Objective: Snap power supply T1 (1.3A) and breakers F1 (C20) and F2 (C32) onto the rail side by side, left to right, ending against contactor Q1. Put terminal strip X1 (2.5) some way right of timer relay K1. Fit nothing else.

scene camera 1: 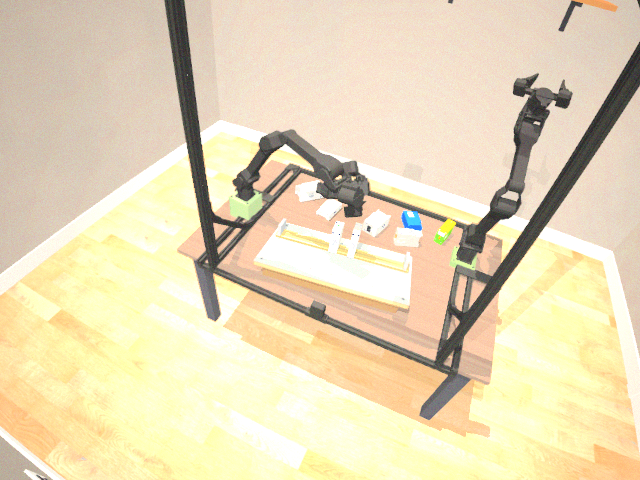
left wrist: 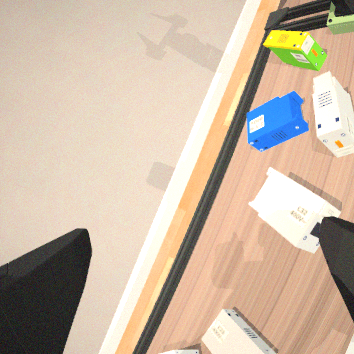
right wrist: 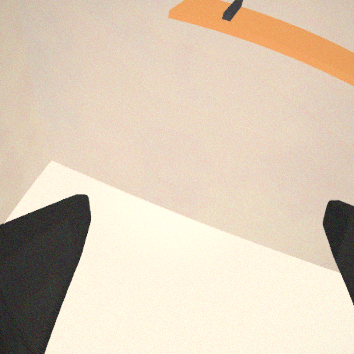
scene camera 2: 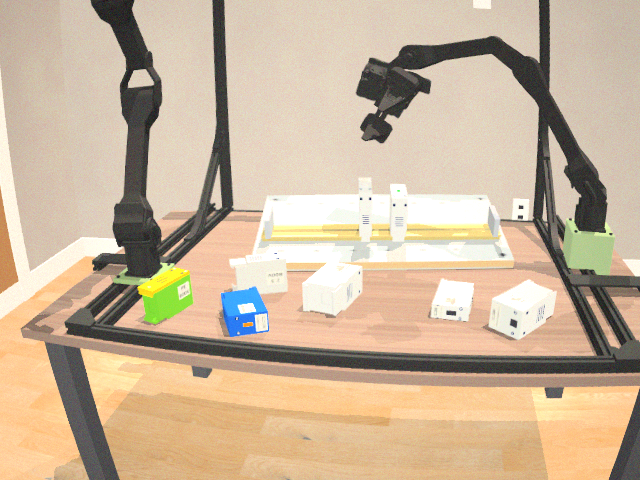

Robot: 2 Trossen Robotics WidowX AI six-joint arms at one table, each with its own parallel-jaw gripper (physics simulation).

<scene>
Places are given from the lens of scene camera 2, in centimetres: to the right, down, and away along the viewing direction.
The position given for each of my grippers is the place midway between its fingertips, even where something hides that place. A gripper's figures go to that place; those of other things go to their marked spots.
my left gripper (scene camera 2: pixel 371 125): 10, -22, 109
green-yellow module (scene camera 2: pixel 168 294): -27, 10, 98
white module (scene camera 2: pixel 267 272): -10, 6, 107
rail (scene camera 2: pixel 277 230): -9, -2, 126
The marked spots on the green-yellow module and the rail are 35 cm apart.
</scene>
